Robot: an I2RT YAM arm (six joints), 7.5 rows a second.
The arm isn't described. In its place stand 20 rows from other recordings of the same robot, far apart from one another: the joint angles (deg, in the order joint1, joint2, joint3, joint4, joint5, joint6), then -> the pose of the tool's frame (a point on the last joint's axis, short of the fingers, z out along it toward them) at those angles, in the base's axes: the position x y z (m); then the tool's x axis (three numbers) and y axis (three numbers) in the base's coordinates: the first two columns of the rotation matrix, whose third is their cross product.
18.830 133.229 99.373 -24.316 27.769 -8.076 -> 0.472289 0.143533 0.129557 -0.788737 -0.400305 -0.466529 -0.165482 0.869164 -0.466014
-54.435 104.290 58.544 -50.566 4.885 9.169 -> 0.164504 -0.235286 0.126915 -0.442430 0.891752 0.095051 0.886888 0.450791 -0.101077
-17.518 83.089 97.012 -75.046 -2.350 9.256 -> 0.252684 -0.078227 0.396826 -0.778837 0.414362 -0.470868 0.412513 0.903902 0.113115
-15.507 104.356 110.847 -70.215 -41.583 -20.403 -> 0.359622 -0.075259 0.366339 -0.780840 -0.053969 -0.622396 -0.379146 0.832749 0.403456
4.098 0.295 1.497 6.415 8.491 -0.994 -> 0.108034 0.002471 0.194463 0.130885 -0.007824 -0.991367 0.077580 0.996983 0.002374
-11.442 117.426 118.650 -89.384 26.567 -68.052 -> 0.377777 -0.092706 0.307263 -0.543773 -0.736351 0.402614 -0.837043 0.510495 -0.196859
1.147 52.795 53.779 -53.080 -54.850 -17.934 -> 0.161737 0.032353 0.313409 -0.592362 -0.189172 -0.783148 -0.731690 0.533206 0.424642
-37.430 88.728 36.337 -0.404 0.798 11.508 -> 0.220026 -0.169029 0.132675 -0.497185 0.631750 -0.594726 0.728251 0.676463 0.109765
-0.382 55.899 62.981 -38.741 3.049 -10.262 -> 0.200950 -0.003233 0.364357 -0.525707 -0.174396 -0.832597 -0.042401 0.982915 -0.179109
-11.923 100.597 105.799 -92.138 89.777 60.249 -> 0.296997 -0.099096 0.380933 -0.438729 0.096092 -0.893467 0.874596 -0.182699 -0.449113
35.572 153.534 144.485 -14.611 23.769 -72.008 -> 0.500721 0.340471 0.209105 0.119929 -0.984355 -0.129082 -0.382150 0.074230 -0.921114
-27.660 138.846 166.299 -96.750 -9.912 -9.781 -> 0.398835 -0.202119 0.351403 -0.885010 0.274913 -0.375740 0.256780 0.961425 0.098622
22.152 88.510 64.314 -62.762 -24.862 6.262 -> 0.241504 0.114481 0.225575 -0.958934 -0.283543 -0.006957 -0.259738 0.868044 0.423125
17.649 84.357 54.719 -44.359 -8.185 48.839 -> 0.252680 0.085712 0.202212 -0.856983 0.509344 -0.078420 0.467491 0.832388 0.297628
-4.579 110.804 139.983 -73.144 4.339 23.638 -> 0.375815 -0.032801 0.456106 -0.580259 0.447560 -0.680433 0.400116 0.884351 0.240478
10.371 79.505 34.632 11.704 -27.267 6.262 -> 0.268849 0.065783 0.184950 -0.593561 -0.010063 -0.804726 -0.475335 0.811261 0.340459
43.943 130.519 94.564 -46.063 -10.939 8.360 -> 0.312270 0.310339 0.111011 -0.807297 -0.579791 -0.110064 -0.589193 0.781260 0.206118
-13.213 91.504 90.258 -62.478 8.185 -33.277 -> 0.311864 -0.078428 0.334119 -0.887601 -0.349469 -0.300061 -0.238525 0.906017 -0.349628
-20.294 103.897 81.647 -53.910 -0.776 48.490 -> 0.336976 -0.124097 0.226123 -0.346137 0.926326 -0.148690 0.909797 0.370113 0.187846
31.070 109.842 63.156 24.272 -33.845 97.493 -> 0.347009 0.232230 0.185235 -0.819625 0.467533 0.331102 0.437211 0.136982 0.888866
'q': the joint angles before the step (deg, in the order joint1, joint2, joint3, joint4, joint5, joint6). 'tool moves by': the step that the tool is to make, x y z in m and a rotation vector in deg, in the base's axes. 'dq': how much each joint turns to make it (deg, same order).
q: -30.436, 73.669, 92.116, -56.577, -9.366, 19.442
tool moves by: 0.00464, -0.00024, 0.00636, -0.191, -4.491, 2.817
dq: 0.000, 0.001, 0.002, 3.978, -3.519, 0.043
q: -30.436, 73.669, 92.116, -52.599, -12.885, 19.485
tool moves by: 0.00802, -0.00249, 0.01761, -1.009, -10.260, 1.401
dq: -0.021, -0.067, 0.108, 9.989, -3.344, 3.192
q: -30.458, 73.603, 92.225, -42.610, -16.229, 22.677
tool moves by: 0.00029, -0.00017, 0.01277, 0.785, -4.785, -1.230
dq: 0.000, 0.001, 1.226, 3.474, -0.001, 3.475
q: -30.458, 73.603, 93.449, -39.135, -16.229, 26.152
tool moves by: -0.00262, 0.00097, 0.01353, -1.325, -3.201, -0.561
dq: -0.067, 0.000, 1.946, 1.660, 0.326, 0.633
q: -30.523, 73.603, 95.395, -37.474, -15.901, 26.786
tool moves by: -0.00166, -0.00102, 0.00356, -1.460, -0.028, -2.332
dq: -0.045, 0.044, 0.743, -0.087, 2.535, -0.612
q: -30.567, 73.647, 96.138, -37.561, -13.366, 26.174
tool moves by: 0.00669, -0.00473, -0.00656, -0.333, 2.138, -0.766
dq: 0.001, 1.289, -0.001, -0.633, 1.117, -1.137
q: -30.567, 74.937, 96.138, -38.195, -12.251, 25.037
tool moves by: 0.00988, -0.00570, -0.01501, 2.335, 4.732, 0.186
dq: 0.022, 2.142, 0.000, -3.213, -0.022, -0.437
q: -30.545, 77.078, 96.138, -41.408, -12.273, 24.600
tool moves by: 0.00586, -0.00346, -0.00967, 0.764, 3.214, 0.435
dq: 0.000, 1.377, -0.002, -2.010, 0.000, -1.093
